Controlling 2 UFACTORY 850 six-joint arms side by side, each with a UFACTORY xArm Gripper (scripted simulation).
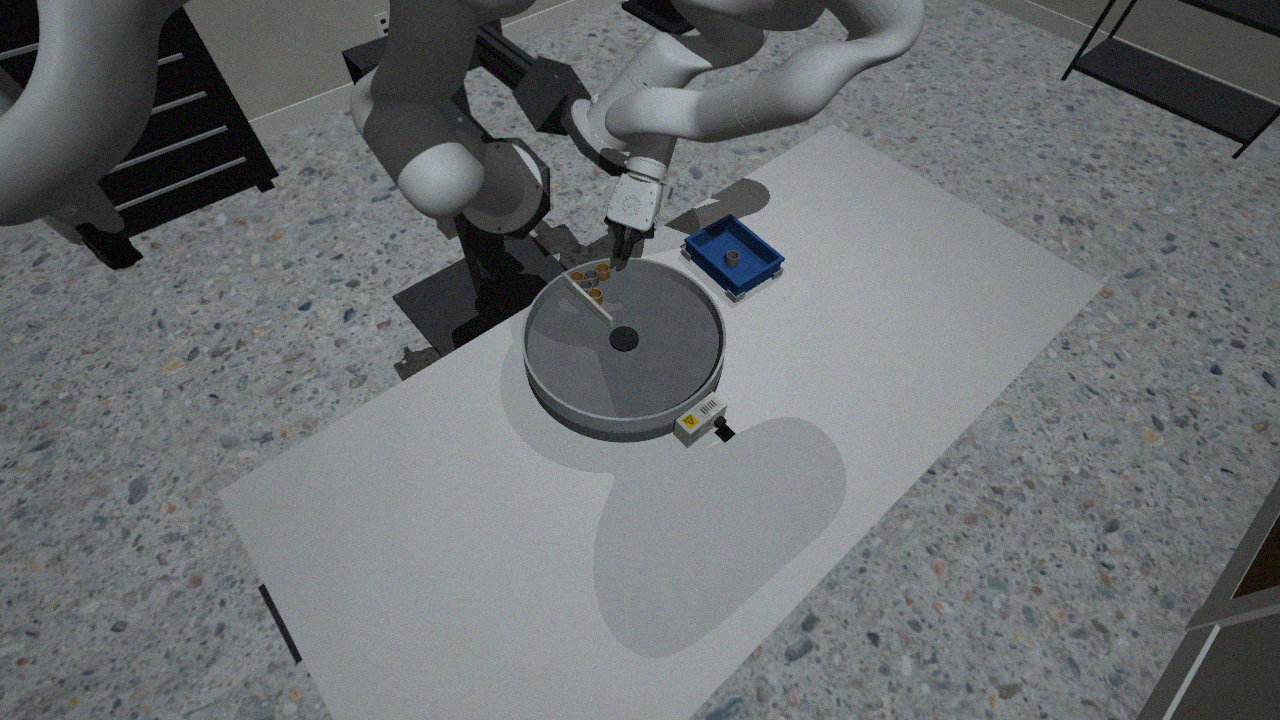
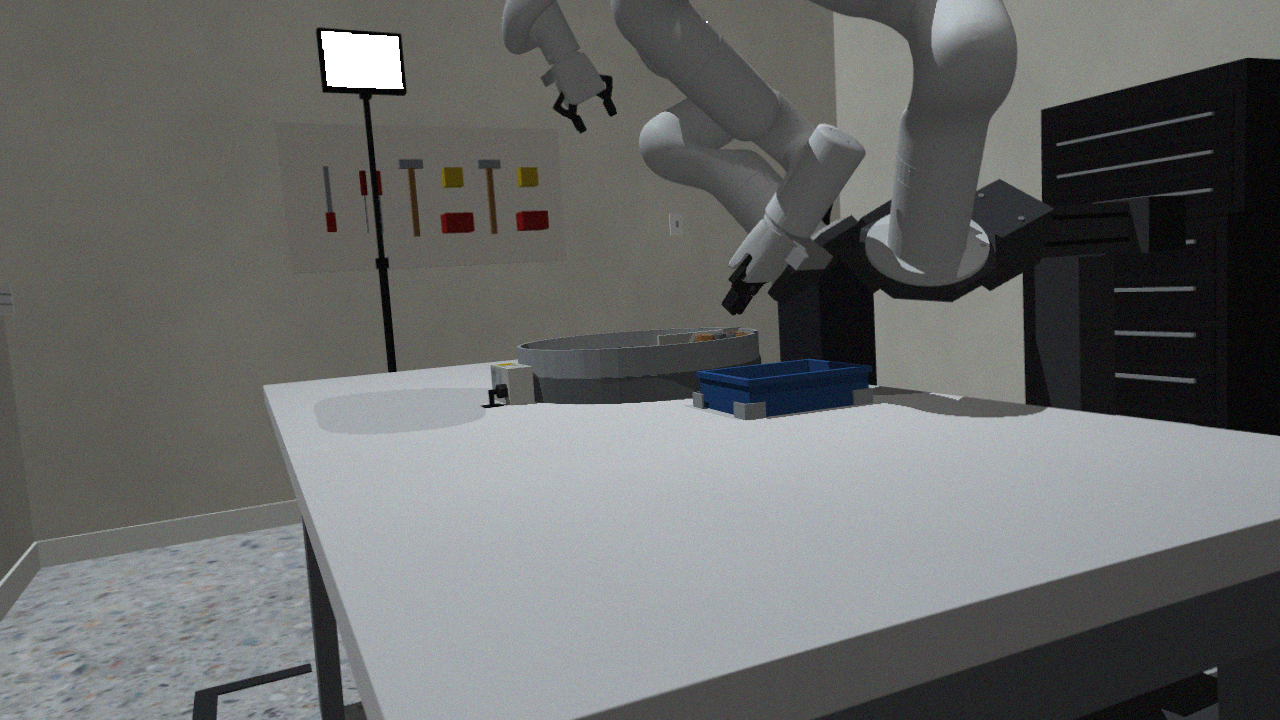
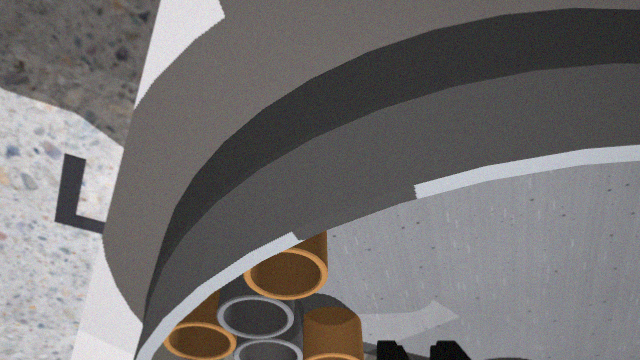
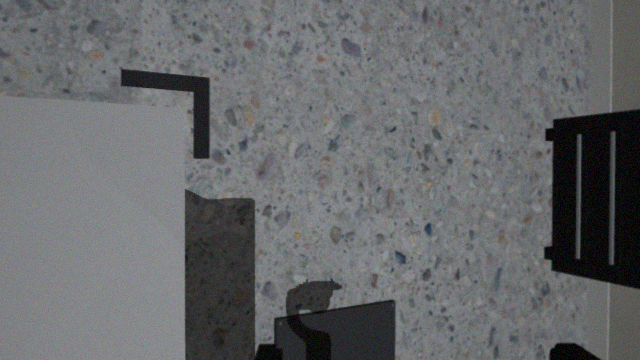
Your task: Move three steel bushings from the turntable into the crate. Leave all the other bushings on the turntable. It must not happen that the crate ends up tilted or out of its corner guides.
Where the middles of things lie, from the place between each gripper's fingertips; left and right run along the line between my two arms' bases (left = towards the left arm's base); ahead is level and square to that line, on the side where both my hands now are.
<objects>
Right now my left hand (image 2: 730, 309) is 10 cm short of the blue crate (image 2: 797, 392), 26 cm to the right of it and 11 cm above it.
Now: right hand (image 1: 105, 229) 190 mm short of the blue crate, 970 mm to the right of it and 550 mm above it.
</objects>
